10 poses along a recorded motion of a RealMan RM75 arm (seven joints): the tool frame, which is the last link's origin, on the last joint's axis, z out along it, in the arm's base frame.
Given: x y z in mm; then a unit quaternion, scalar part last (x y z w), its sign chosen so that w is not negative.
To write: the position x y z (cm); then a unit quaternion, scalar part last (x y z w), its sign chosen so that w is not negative. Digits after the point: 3 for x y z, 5 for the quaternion.
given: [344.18, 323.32, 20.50, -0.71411, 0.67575, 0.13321, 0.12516]
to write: [34.418, 32.332, 2.050, -0.71411, 0.67575, 0.13321, 0.12516]
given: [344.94, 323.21, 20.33, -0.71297, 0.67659, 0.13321, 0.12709]
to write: [34.494, 32.321, 2.033, -0.71297, 0.67659, 0.13321, 0.12709]
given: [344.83, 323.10, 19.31, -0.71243, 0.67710, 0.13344, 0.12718]
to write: [34.483, 32.310, 1.931, -0.71243, 0.67710, 0.13344, 0.12718]
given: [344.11, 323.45, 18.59, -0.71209, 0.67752, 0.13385, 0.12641]
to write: [34.411, 32.345, 1.859, -0.71209, 0.67752, 0.13385, 0.12641]
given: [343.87, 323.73, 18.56, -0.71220, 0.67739, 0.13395, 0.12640]
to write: [34.387, 32.373, 1.856, -0.71220, 0.67739, 0.13395, 0.12640]
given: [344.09, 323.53, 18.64, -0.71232, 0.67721, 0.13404, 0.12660]
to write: [34.409, 32.353, 1.864, -0.71232, 0.67721, 0.13404, 0.12660]
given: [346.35, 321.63, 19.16, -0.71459, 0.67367, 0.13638, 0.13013]
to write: [34.635, 32.163, 1.916, -0.71459, 0.67367, 0.13638, 0.13013]
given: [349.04, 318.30, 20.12, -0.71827, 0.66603, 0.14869, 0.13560]
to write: [34.904, 31.830, 2.012, -0.71827, 0.66603, 0.14869, 0.13560]
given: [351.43, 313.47, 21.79, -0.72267, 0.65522, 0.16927, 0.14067]
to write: [35.143, 31.347, 2.179, -0.72267, 0.65522, 0.16927, 0.14067]
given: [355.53, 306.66, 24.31, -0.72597, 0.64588, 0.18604, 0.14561]
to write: [35.553, 30.666, 2.431, -0.72597, 0.64588, 0.18604, 0.14561]
